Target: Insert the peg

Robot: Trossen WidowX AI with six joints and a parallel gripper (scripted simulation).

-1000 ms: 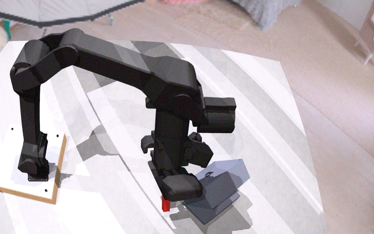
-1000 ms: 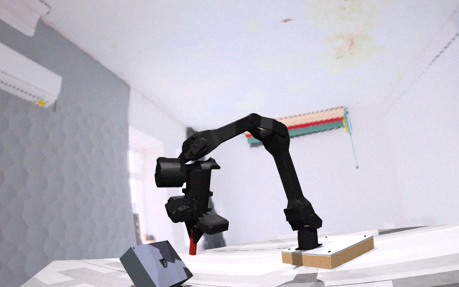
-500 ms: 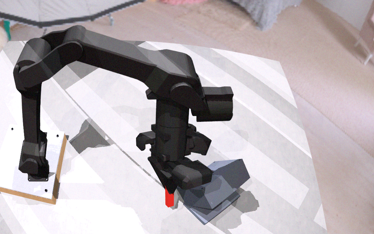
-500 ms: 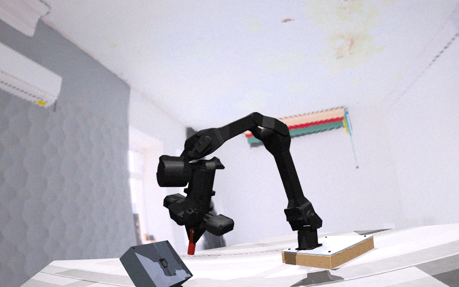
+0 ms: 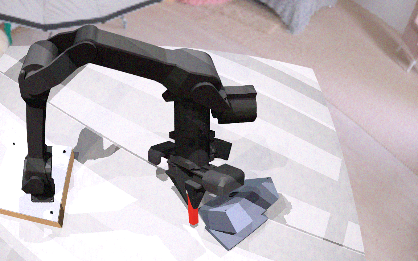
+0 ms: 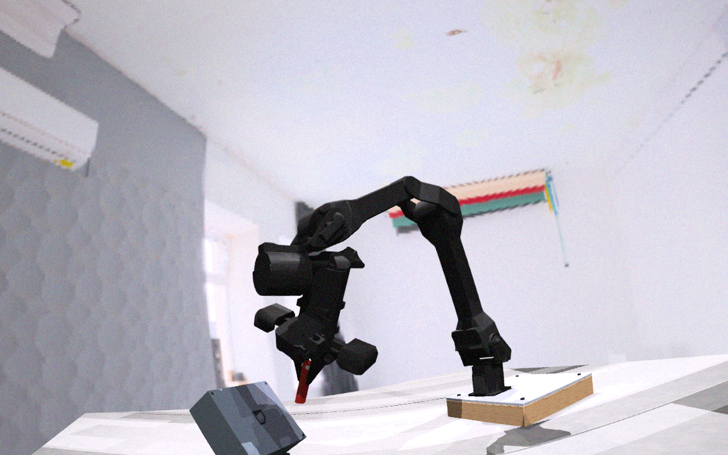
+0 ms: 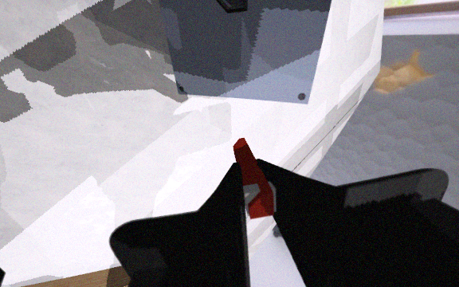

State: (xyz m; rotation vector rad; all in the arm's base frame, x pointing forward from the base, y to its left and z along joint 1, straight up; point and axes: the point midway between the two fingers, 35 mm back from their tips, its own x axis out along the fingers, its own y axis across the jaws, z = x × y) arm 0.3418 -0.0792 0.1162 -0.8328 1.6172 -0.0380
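Right now my gripper tip is 11 cm short of the grey-blue sloped panel, 5 cm above it and 1 cm to the right of it. Also, from my gripper tip: red peg (1 cm to the left, 1 cm above).
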